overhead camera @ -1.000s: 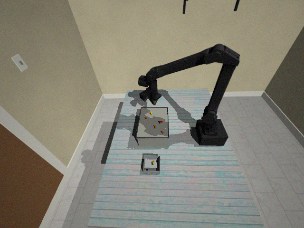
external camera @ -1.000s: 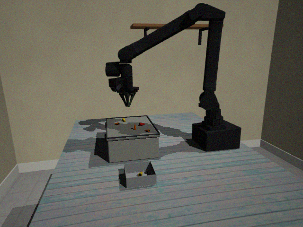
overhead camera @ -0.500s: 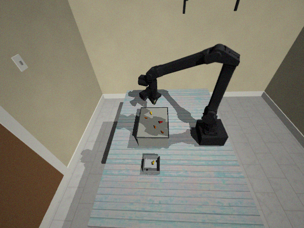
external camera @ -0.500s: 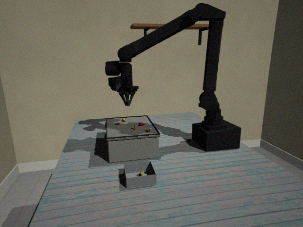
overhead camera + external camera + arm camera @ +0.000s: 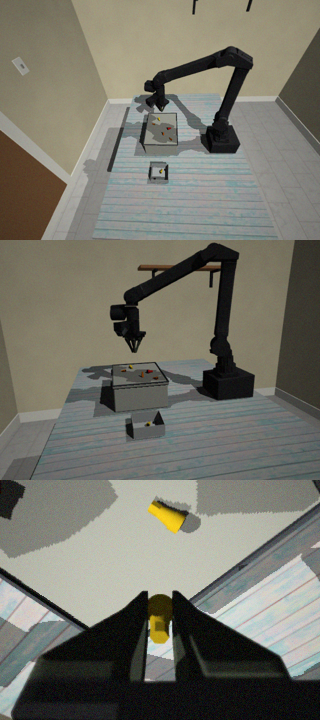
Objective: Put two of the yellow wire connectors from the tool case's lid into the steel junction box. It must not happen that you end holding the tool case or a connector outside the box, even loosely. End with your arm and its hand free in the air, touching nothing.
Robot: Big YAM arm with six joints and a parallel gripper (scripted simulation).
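My gripper is now 100 mm to the right of the red connector, 70 mm past it and 70 mm above it. The rest, counted from my hand: grey tool case 110 mm below, 90 mm to the left, 10 mm behind.
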